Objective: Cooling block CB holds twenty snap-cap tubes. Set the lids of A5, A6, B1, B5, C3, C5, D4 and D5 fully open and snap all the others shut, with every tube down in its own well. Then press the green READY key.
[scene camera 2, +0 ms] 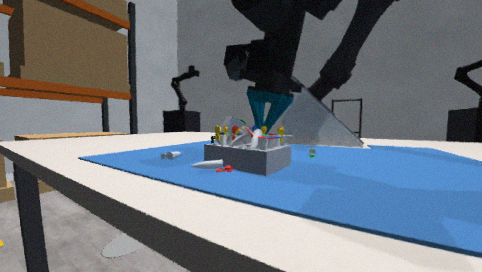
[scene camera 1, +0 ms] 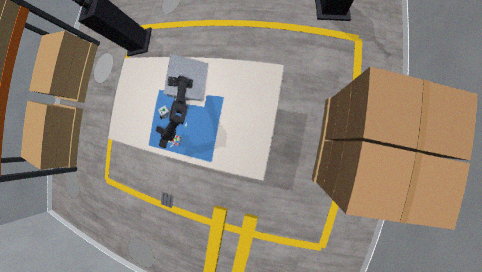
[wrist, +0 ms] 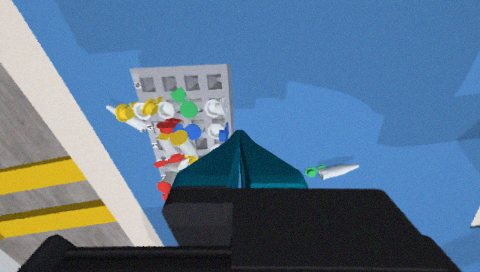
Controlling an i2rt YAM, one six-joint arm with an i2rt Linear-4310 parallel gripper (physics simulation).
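Pixels of known places: gripper, fingertip midpoint: (scene camera 2: 261, 135) (scene camera 1: 174, 133) (wrist: 239, 136); arm's base, link origin: (scene camera 2: 311, 97) (scene camera 1: 180, 82).
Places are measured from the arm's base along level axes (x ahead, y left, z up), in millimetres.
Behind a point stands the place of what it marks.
The grey cooling block (scene camera 2: 235, 156) @(x 478, y -107, z -140 mm) (wrist: 160, 71) @(x 436, y -159, z -129 mm) stands on the blue mat with a crowd of tubes. Its four wells in row 6 are empty. A green lid (wrist: 189, 109) @(x 422, y -127, z -113 mm) and a blue lid (wrist: 193, 132) @(x 428, y -109, z -113 mm) lie flat; another blue lid (wrist: 224, 132) @(x 402, y -105, z -101 mm) stands raised beside an open tube mouth (wrist: 215, 131) @(x 414, y -102, z -120 mm) at the block's edge. Several tubes lean. A yellow-lidded tube (wrist: 131, 119) @(x 495, y -134, z -145 mm) lies tilted over the block's left edge. My gripper (scene camera 2: 261, 131) @(x 396, y -92, z -117 mm) (wrist: 239, 136) @(x 396, y -92, z -117 mm) is shut and empty, close above the tubes, and hides part of the block. A small white box with a green key (scene camera 1: 163, 111) @(x 202, y -200, z -87 mm) sits on the mat.
A green-lidded tube (wrist: 340, 171) @(x 315, y -6, z -145 mm) lies on the mat right of the block. A tube (scene camera 2: 209, 164) @(x 504, y -133, z -148 mm) with a red lid (scene camera 2: 226, 169) @(x 489, y -115, z -156 mm) lies before the block, and another tube (scene camera 2: 173, 155) @(x 456, y -232, z -152 mm) lies left of it. A grey sloped panel (scene camera 2: 320, 120) @(x 112, y 25, z -85 mm) stands behind.
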